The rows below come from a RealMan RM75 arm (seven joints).
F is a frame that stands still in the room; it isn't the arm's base.
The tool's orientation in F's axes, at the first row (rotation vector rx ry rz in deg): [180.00 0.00 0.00]
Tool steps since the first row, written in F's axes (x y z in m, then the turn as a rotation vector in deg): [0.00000 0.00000 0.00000 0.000 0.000 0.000]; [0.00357 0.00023 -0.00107 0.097 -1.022 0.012]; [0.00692 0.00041 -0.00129 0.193 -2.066 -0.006]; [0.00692 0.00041 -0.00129 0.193 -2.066 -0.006]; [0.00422 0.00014 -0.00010 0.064 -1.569 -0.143]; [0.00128 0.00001 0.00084 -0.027 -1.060 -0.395]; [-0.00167 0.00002 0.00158 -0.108 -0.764 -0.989]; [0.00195 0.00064 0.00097 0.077 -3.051 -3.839]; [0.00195 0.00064 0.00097 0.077 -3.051 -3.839]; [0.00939 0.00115 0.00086 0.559 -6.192 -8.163]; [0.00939 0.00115 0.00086 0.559 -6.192 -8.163]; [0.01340 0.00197 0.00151 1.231 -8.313 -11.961]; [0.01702 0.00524 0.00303 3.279 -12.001 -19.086]
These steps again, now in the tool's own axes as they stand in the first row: [0.00000 0.00000 0.00000 0.000 0.000 0.000]; [0.00357 -0.00023 0.00107 0.097 1.022 -0.012]; [0.00692 -0.00041 0.00129 0.193 2.066 0.006]; [0.00692 -0.00041 0.00129 0.193 2.066 0.006]; [0.00422 -0.00014 0.00010 0.064 1.569 0.143]; [0.00128 -0.00001 -0.00084 -0.027 1.060 0.395]; [-0.00167 -0.00002 -0.00158 -0.108 0.764 0.989]; [0.00195 -0.00064 -0.00097 0.077 3.051 3.839]; [0.00195 -0.00064 -0.00097 0.077 3.051 3.839]; [0.00939 -0.00115 -0.00086 0.559 6.192 8.163]; [0.00939 -0.00115 -0.00086 0.559 6.192 8.163]; [0.01340 -0.00197 -0.00151 1.231 8.313 11.961]; [0.01702 -0.00524 -0.00303 3.279 12.001 19.086]
